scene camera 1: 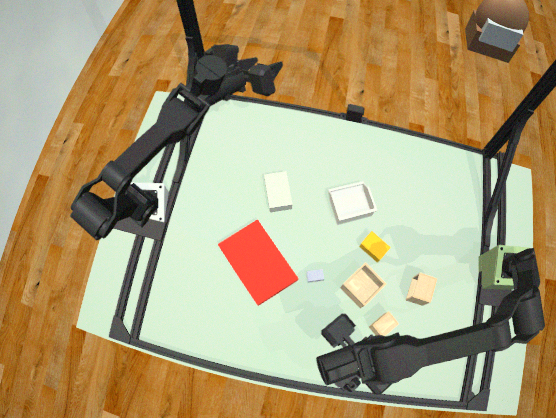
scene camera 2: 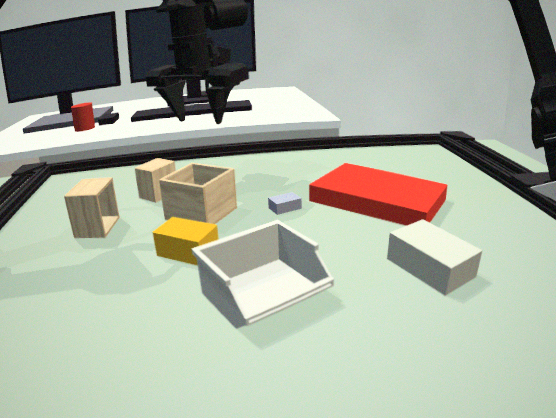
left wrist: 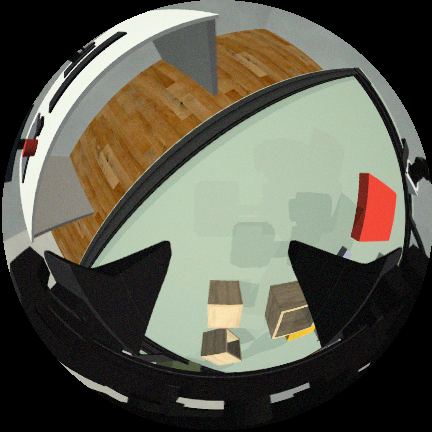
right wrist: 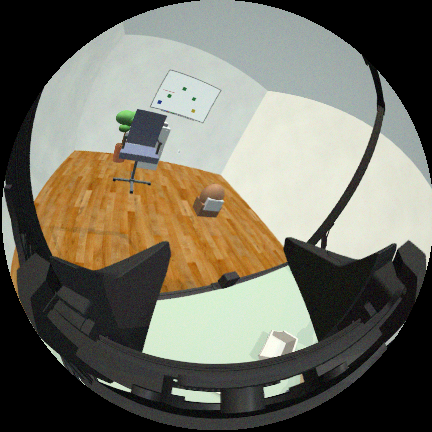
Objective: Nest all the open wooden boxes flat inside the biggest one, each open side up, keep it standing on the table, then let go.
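Pixels of known places: left gripper, fingertip midpoint: (scene camera 2: 200, 122) (left wrist: 231, 248); right gripper, fingertip midpoint: (scene camera 1: 269, 61) (right wrist: 227, 246); left arm's base at its link origin: (scene camera 1: 512, 265) (left wrist: 172, 386); right arm's base at its link origin: (scene camera 1: 146, 202).
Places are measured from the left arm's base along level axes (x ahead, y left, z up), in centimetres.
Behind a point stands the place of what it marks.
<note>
The biggest wooden box (scene camera 1: 363, 285) {x 38.2, y 4.8, z -10.6 cm} (scene camera 2: 220, 197) {x 41.4, y 2.9, z -7.9 cm} (left wrist: 281, 302) {x 38.8, y 10.3, z -6.7 cm} stands open side up and looks empty. A smaller wooden box (scene camera 1: 422, 289) {x 24.2, y 6.1, z -4.8 cm} (scene camera 2: 86, 212) {x 23.2, y 2.4, z -7.2 cm} (left wrist: 215, 345) {x 24.8, y 8.4, z -6.7 cm} lies on its side with its opening facing sideways. The smallest wooden box (scene camera 1: 385, 324) {x 32.8, y 14.8, z -5.9 cm} (scene camera 2: 148, 181) {x 31.5, y 12.3, z -7.6 cm} (left wrist: 225, 315) {x 33.0, y 15.0, z -5.9 cm} shows closed faces; its opening is hidden. The boxes stand apart. My left gripper (scene camera 2: 200, 120) {x 40.9, y 23.1, z -1.9 cm} (left wrist: 231, 248) {x 40.9, y 23.1, z -1.9 cm} is open and empty, high above the table beyond the boxes in scene camera 2. My right gripper (right wrist: 227, 246) {x 65.4, y -36.4, z 18.7 cm} is open and empty, far from the boxes, raised near the table's far-side edge in scene camera 1.
A yellow block (scene camera 1: 375, 246) {x 36.3, y -4.6, z -7.8 cm} (scene camera 2: 184, 240) {x 36.0, y -7.4, z -8.0 cm} lies close to the biggest box. A white bin (scene camera 1: 351, 201) {x 42.7, y -16.6, z -10.3 cm} (scene camera 2: 262, 275) {x 43.4, y -13.0, z -10.3 cm}, a small lilac block (scene camera 1: 315, 275) {x 50.3, y 3.5, z -9.4 cm} (scene camera 2: 285, 203) {x 50.0, y 2.1, z -9.6 cm}, a red slab (scene camera 1: 258, 262) {x 64.1, y 2.0, z -8.4 cm} (scene camera 2: 377, 191) {x 62.6, y -0.5, z -8.4 cm} and a white block (scene camera 1: 278, 190) {x 61.4, y -16.5, z -7.7 cm} (scene camera 2: 435, 255) {x 59.8, y -19.3, z -7.6 cm} also rest on the table.
</note>
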